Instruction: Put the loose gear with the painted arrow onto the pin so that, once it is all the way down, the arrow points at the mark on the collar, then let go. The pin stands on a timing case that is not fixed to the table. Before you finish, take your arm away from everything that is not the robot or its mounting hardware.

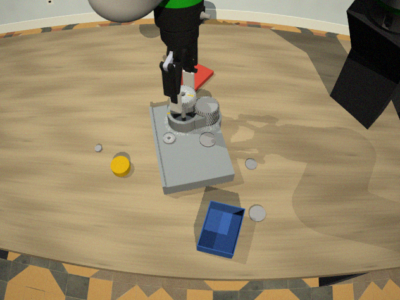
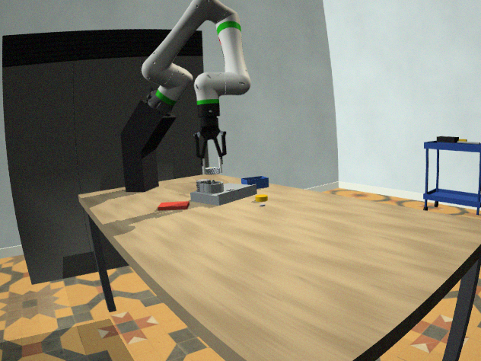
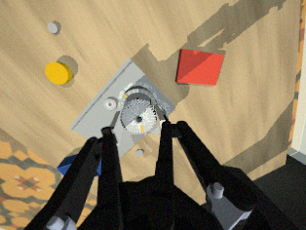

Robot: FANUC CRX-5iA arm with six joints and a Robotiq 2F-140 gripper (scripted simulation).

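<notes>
Right now the gear is 20 mm below my hand. Also, from my hand: red block: 190 mm to the right, 140 mm below; then yellow puck: 140 mm to the left, 140 mm below, 140 mm ahead; then small grey disc: 220 mm ahead, 140 mm below, 90 mm to the left.
</notes>
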